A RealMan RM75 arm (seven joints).
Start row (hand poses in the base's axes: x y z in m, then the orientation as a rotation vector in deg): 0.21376 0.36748 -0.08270 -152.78 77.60 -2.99
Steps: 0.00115 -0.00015 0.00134 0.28 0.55 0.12; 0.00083 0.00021 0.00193 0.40 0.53 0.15; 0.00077 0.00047 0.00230 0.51 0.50 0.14; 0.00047 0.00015 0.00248 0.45 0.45 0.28; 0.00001 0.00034 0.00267 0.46 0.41 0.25; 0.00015 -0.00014 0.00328 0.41 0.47 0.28; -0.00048 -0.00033 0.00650 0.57 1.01 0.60; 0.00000 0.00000 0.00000 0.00 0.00 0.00; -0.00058 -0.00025 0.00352 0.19 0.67 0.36; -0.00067 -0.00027 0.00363 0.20 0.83 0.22; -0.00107 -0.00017 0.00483 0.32 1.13 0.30
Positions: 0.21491 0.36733 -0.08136 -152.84 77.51 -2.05; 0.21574 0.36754 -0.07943 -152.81 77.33 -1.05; 0.21651 0.36801 -0.07713 -152.67 77.11 -0.02; 0.21698 0.36816 -0.07465 -152.65 76.71 0.91; 0.21699 0.36850 -0.07198 -152.58 76.33 1.79; 0.21714 0.36836 -0.06870 -152.59 75.95 2.72; 0.21666 0.36803 -0.06220 -152.84 75.24 4.52; 0.21666 0.36803 -0.06220 -152.84 75.24 4.52; 0.21608 0.36778 -0.05868 -153.13 74.89 5.59; 0.21541 0.36751 -0.05505 -153.36 74.76 6.86; 0.21434 0.36734 -0.05022 -153.61 74.56 8.63
